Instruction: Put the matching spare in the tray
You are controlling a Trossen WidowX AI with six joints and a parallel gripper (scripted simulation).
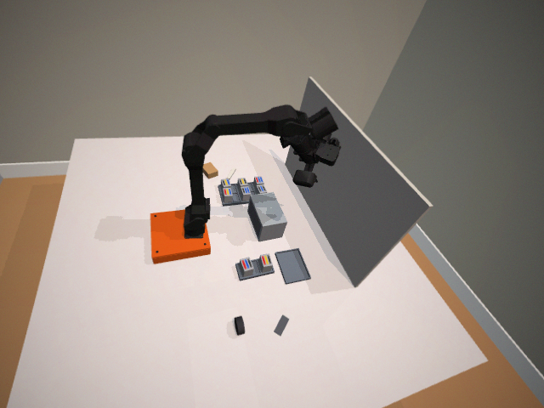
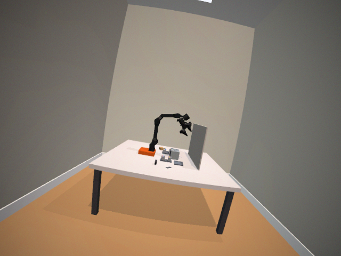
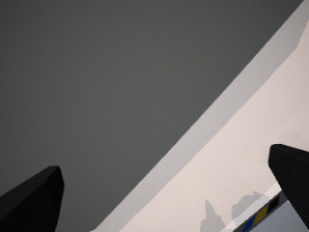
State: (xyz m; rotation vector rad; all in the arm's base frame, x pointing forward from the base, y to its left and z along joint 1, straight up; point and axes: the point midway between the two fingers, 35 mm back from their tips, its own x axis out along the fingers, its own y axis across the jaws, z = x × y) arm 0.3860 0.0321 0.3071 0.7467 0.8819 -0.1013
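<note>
My gripper tip is now 290 mm past the grey spare, 290 mm above it and 210 mm to the right of it. The rest, counted from my gripper tip: tall panel: 100 mm below, 100 mm ahead, 70 mm to the left; then grey mounted unit: 280 mm below, 140 mm behind, 40 mm to the left; then flat grey tray: 320 mm below, 170 mm to the right, 50 mm behind.
</note>
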